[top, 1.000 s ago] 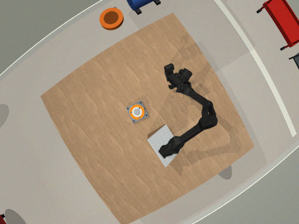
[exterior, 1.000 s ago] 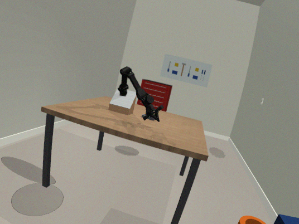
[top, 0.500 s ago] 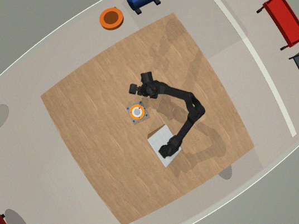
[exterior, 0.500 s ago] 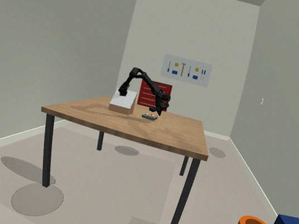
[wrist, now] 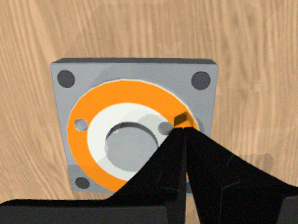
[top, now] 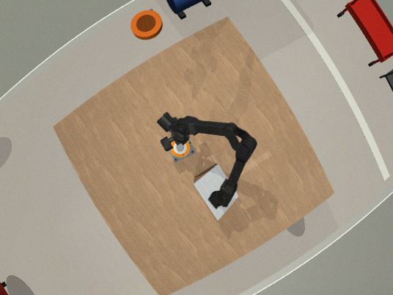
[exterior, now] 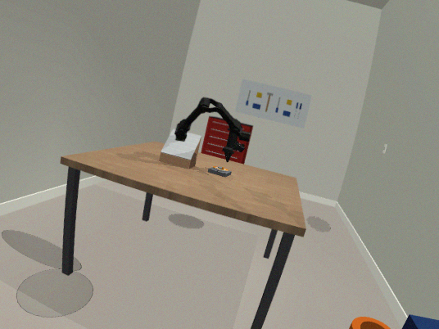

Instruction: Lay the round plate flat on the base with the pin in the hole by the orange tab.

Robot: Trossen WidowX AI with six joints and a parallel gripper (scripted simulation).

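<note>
My gripper tip is now 3 cm past the round plate, 2 cm to the right of it and 5 cm above it. From my gripper tip the other things lie so: square grey base: 4 cm behind, 4 cm to the left, 7 cm below.
</note>
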